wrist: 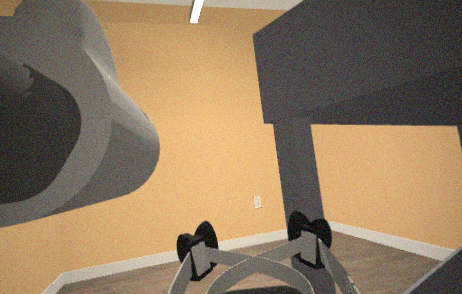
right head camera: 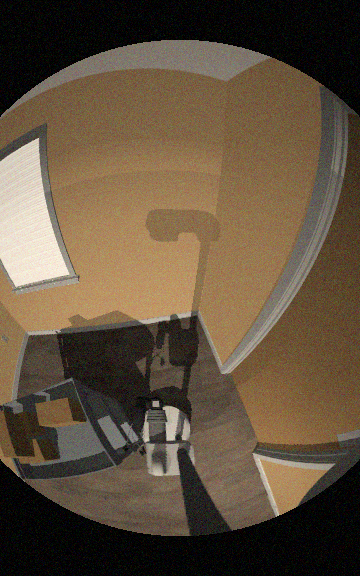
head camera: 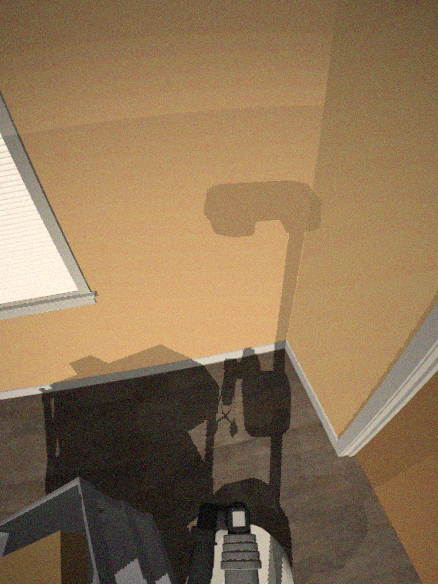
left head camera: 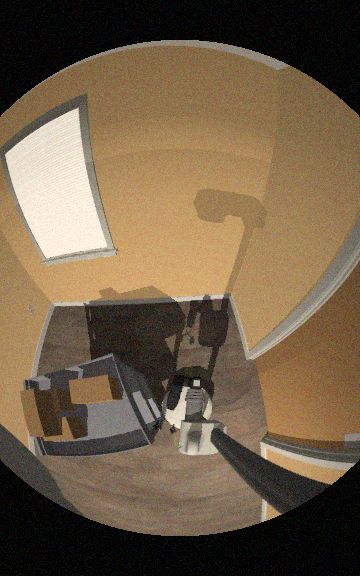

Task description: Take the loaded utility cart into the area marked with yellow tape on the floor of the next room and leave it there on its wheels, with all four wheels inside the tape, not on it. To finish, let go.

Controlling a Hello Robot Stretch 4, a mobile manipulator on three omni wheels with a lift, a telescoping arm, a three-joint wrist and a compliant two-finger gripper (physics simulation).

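Frame: origin at the robot's base, x up, y left, z back, level; centimetres.
Seen in the pictures: gripper, fingertip midpoint: [wrist: 252,234] [right head camera: 133,453] [left head camera: 163,431].
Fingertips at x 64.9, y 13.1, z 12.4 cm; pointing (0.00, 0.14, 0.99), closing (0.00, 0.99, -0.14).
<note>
Offsets run from my fingertips to a thing's top centre. "pt": to the spot under its first point.
The grey utility cart [head camera: 112,517] [left head camera: 117,422] [right head camera: 80,470] stands upright at the lower left of the head views, left of the robot's base. Brown boxes {dz -15.6, dx +23.5, dy +31.9 cm} [left head camera: 92,390] [right head camera: 52,412] lie on its top tray. Its dark top edge and a post fill the right of the wrist view [wrist: 360,90]. My gripper [left head camera: 165,427] [right head camera: 134,450] [wrist: 252,234] is open and empty, beside the cart's robot-side end. In the wrist view its right finger overlaps the cart post; contact cannot be told. The cart's wheels are hidden. The yellow tape does not show.
A white door frame [head camera: 390,395] [left head camera: 315,302] [right head camera: 316,225] stands to the right, with a brown wall or door panel beyond it. Another frame edge {pt dz +28.9, dx -0.2, dy -93.7 cm} [left head camera: 310,450] [right head camera: 300,452] is at the lower right. A window [head camera: 30,240] [left head camera: 60,185] [right head camera: 30,215] is at the left. Walls meet ahead.
</note>
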